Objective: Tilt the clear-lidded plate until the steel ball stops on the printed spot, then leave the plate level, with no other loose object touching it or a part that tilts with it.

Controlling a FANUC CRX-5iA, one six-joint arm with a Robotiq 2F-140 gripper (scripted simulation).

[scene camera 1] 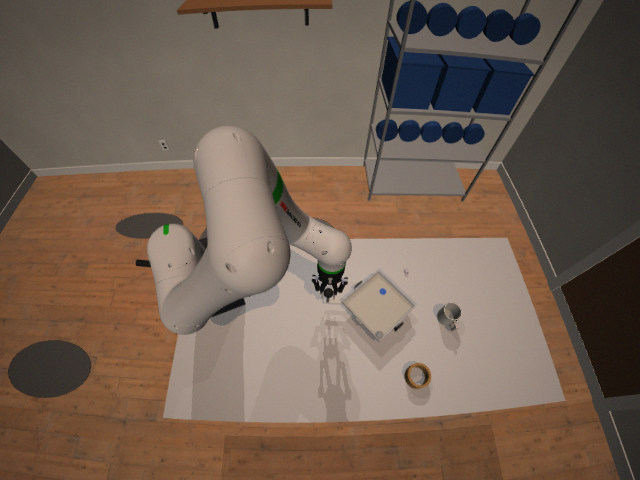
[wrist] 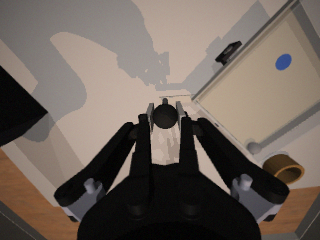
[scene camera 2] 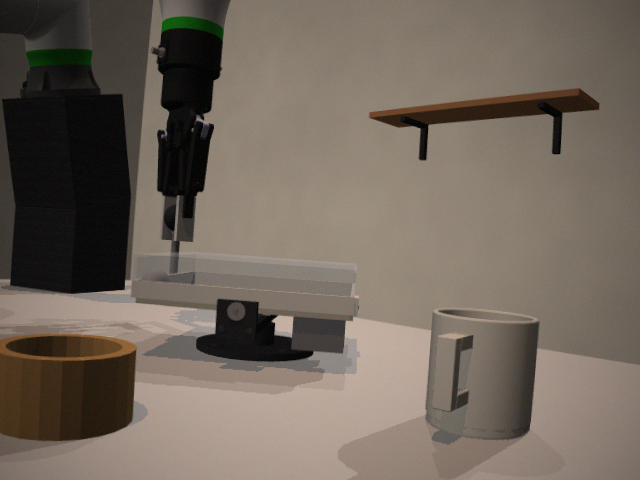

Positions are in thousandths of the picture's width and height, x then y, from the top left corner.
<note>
In view: the gripper (scene camera 2: 274,501), a grey mug (scene camera 2: 776,780) and a black pivot base (scene camera 2: 374,701).
The gripper is seen too in the wrist view (wrist: 517,456). The wrist view misses the grey mug: it is out of frame.
</note>
